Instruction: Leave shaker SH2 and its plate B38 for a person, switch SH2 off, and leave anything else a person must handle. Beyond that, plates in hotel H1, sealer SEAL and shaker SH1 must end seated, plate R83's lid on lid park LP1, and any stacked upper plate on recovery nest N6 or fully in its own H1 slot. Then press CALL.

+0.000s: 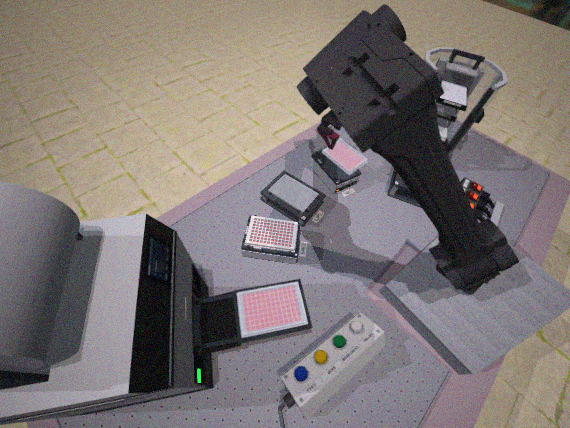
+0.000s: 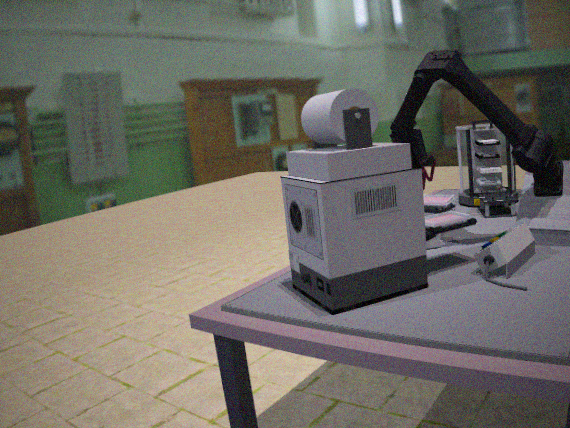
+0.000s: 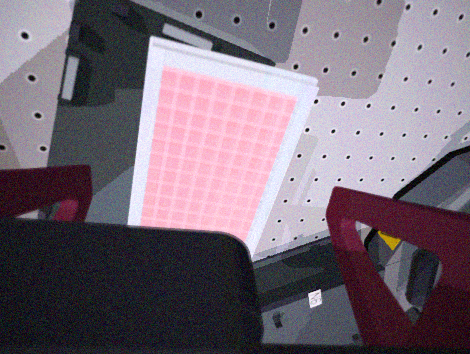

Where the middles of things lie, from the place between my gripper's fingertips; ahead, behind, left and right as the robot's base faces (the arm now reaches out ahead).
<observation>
My hand is 21 cm to the right of the grey lid (image 1: pixel 297 195), 8 cm above it and 2 cm past it. The rest, counted from my hand: plate hotel (image 1: pixel 483 78) (35 cm to the right, 13 cm behind, 4 cm above).
</observation>
